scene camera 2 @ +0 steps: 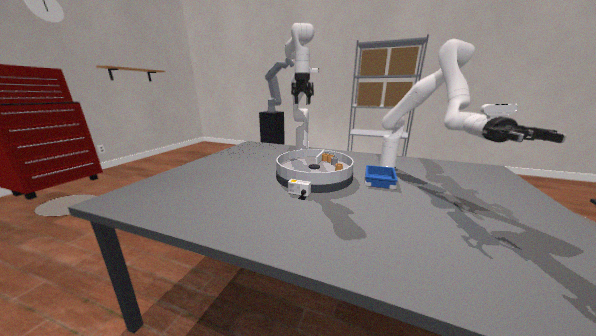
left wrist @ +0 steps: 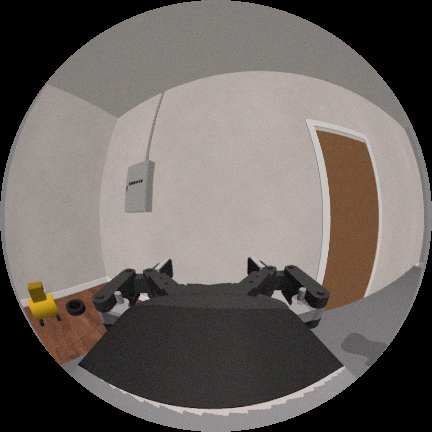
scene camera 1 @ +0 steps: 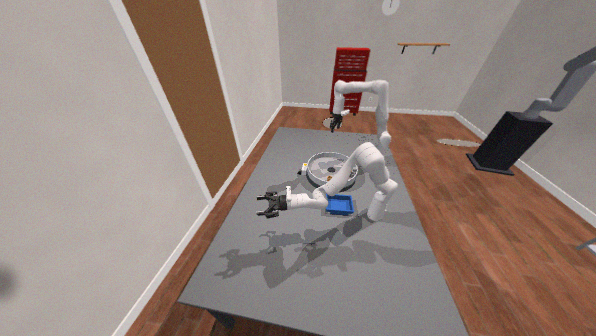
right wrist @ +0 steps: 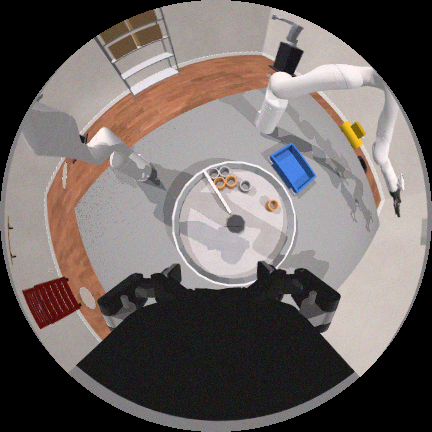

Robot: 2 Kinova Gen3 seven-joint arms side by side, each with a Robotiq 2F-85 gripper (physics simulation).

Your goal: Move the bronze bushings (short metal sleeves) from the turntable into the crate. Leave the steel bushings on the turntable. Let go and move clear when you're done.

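Frame: origin at the left arm's base, x right, y ahead, z up, level; centimetres.
Where they show: left gripper, between the fingertips: (scene camera 2: pixel 542 138) (left wrist: pixel 209 266) (scene camera 1: pixel 256 205) (right wrist: pixel 399 208); right gripper, between the fingertips: (scene camera 2: pixel 302 104) (scene camera 1: pixel 335 130) (right wrist: pixel 218 271); left arm's base, origin of its link: (scene camera 1: pixel 374 215) (right wrist: pixel 264 126); right arm's base, origin of its link: (right wrist: pixel 142 171).
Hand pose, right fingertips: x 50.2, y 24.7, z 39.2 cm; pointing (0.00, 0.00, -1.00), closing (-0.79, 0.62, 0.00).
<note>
Things, the pixels of their top centre, and the offset from my right fingertips. "spot": a spot on its surface instead. Level surfaces: height alone.
- blue crate, centre of its top: (right wrist: pixel 295 165) (scene camera 2: pixel 380 171) (scene camera 1: pixel 339 202) dx -42.9, dy -1.1, dz -34.2 cm
- small white box, a spot on its surface: (scene camera 2: pixel 299 188) spot: dx -4.1, dy +25.0, dz -35.9 cm
- grey table, height of its surface: dz -39.3 cm
The turntable (scene camera 1: pixel 310 179) (scene camera 2: pixel 315 178) (right wrist: pixel 174 227) is a round tray with a white rim and a divider. In the right wrist view, two bronze bushings (right wrist: pixel 219 183) (right wrist: pixel 230 181) stand close together beside the divider, and a third bronze bushing (right wrist: pixel 272 205) stands apart near the crate side. Two steel bushings (right wrist: pixel 214 173) (right wrist: pixel 224 172) stand against the bronze pair, and another steel bushing (right wrist: pixel 244 186) stands nearby. The blue crate (scene camera 1: pixel 340 204) (scene camera 2: pixel 381 181) (right wrist: pixel 292 167) is empty. My right gripper (scene camera 2: pixel 302 100) (right wrist: pixel 218 271) is open, high above the turntable. My left gripper (scene camera 1: pixel 258 206) (left wrist: pixel 209 266) is open, away from both.
A small white box (scene camera 1: pixel 304 166) (scene camera 2: pixel 299 188) with a yellow mark stands close outside the turntable rim. The left arm (scene camera 1: pixel 345 180) reaches over the table beside the crate and covers part of the turntable in scene camera 1. The crate stands beside the turntable on the grey table (scene camera 2: pixel 225 210).
</note>
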